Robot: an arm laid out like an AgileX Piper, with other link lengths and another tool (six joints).
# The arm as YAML. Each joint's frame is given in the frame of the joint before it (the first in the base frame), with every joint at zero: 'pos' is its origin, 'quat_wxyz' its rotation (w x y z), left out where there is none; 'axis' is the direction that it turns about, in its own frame. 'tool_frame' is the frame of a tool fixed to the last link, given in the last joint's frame.
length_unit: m
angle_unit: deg
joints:
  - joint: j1
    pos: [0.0, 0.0, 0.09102]
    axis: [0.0, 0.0, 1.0]
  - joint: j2
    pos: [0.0, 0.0, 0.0]
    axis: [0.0, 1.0, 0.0]
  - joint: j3
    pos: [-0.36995, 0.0, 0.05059]
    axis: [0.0, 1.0, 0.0]
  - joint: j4
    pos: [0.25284, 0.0, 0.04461]
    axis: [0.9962, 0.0, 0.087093]
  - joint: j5
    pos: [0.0, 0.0, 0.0]
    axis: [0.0, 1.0, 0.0]
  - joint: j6
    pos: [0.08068, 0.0, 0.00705]
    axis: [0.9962, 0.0, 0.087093]
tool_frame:
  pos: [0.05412, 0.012, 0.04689]
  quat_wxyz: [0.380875, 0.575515, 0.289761, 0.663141]
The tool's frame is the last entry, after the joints.
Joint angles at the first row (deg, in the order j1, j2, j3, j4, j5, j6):
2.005, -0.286, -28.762, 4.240, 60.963, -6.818
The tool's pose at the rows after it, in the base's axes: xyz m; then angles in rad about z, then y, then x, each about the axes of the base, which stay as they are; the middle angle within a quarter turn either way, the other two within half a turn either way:
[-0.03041 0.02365 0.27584 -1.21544 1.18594 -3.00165]
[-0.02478 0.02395 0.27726 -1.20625 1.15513 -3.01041]
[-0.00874 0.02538 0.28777 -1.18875 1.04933 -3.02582]
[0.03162 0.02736 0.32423 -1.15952 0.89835 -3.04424]
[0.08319 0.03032 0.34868 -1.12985 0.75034 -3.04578]
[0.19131 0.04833 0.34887 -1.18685 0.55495 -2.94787]
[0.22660 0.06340 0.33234 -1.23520 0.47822 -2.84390]
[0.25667 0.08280 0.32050 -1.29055 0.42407 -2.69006]
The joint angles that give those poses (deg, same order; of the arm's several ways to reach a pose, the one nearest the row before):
2.004, -0.287, -28.762, 4.413, 60.963, -6.820
2.006, 1.547, -28.876, 4.469, 61.019, -6.818
2.004, 7.964, -30.998, 4.814, 62.797, -6.819
2.005, 21.600, -38.044, 5.157, 64.858, -6.303
2.005, 34.835, -44.576, 6.016, 66.578, -5.271
2.007, 56.665, -51.222, 12.547, 62.624, -10.083
2.007, 63.999, -51.279, 19.537, 60.045, -15.353
1.948, 70.474, -51.279, 30.252, 57.810, -23.263

